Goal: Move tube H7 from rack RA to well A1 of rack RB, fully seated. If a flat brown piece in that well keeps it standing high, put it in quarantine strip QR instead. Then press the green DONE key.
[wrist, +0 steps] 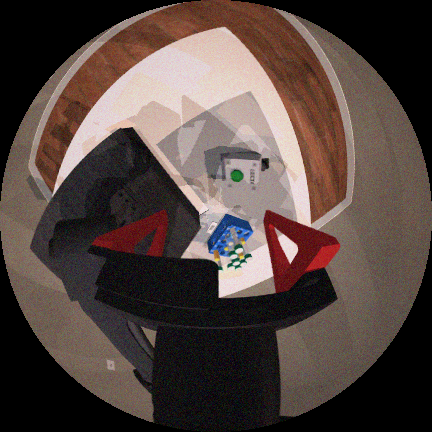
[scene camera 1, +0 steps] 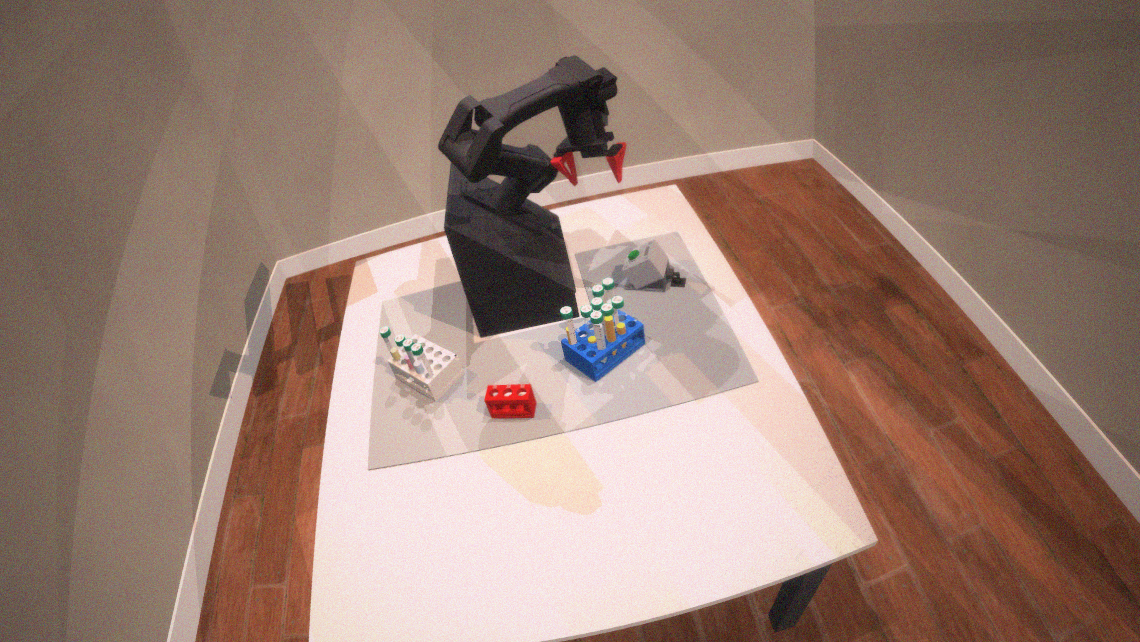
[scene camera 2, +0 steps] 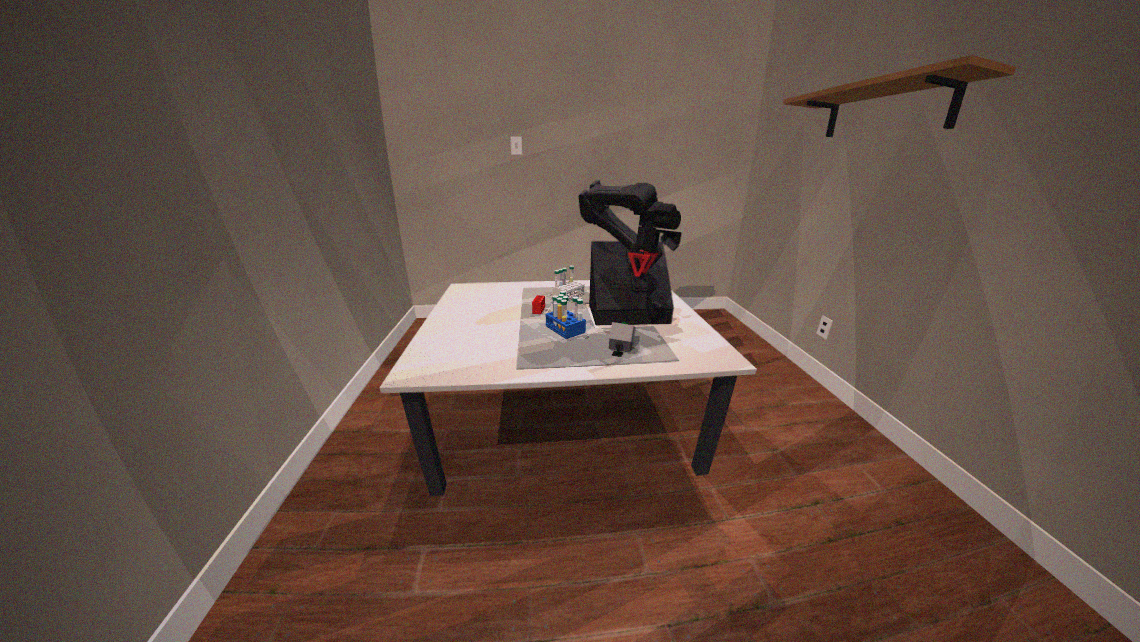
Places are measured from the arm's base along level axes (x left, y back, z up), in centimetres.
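Pixels of known places: gripper, between the fingertips: (wrist: pixel 215 215) (scene camera 1: pixel 597 183) (scene camera 2: pixel 640 274); arm's base, origin of its link: (scene camera 1: pixel 500 208) (scene camera 2: pixel 637 268).
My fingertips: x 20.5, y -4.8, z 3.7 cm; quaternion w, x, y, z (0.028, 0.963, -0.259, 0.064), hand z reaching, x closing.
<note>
For each thing: its top centre in the pictures, then the offset to it from my fingertips. Level surfaces: height alone.
- blue rack, centre of its top: (scene camera 1: pixel 602 332) (wrist: pixel 230 242) (scene camera 2: pixel 565 316) dx -6.0, dy -24.3, dz -17.1 cm
- white rack, centre of its top: (scene camera 1: pixel 421 357) (scene camera 2: pixel 568 285) dx -40.8, dy -20.6, dz -17.1 cm
- small red rack, centre of its top: (scene camera 1: pixel 507 392) (scene camera 2: pixel 538 298) dx -24.3, dy -34.0, dz -17.1 cm
- green key, centre of its top: (wrist: pixel 238 177) (scene camera 1: pixel 633 251) dx +4.6, dy -5.3, dz -14.7 cm
- grey box, centre of its top: (wrist: pixel 250 177) (scene camera 1: pixel 643 248) (scene camera 2: pixel 623 321) dx +6.6, dy -6.2, dz -13.7 cm
- grey mat, height of its surface: dz -22.2 cm
My gripper (scene camera 1: pixel 596 182) (scene camera 2: pixel 640 274) (wrist: pixel 215 215) is open and empty, high above the table. A blue rack (scene camera 1: pixel 579 360) (scene camera 2: pixel 565 327) (wrist: pixel 241 221) holds several green-capped tubes and some lower yellow-capped ones. A white rack (scene camera 1: pixel 443 384) (scene camera 2: pixel 571 288) holds several green-capped tubes along its left side in scene view 1. A small red rack (scene camera 1: pixel 510 401) (scene camera 2: pixel 538 303) with three wells holds no tubes. The green key (scene camera 1: pixel 633 255) (wrist: pixel 237 175) sits on a grey box (scene camera 1: pixel 649 269) (scene camera 2: pixel 622 335) (wrist: pixel 247 164). Rack and tube labels are too small to read; tube H7, well A1 and any brown piece cannot be made out.
The arm's black base block (scene camera 1: pixel 514 275) (scene camera 2: pixel 630 291) stands at the mat's back edge, between the white rack and the grey box. A grey mat (scene camera 1: pixel 702 362) (scene camera 2: pixel 550 354) lies under the racks and box. A wooden shelf (scene camera 2: pixel 901 82) is on the wall.
</note>
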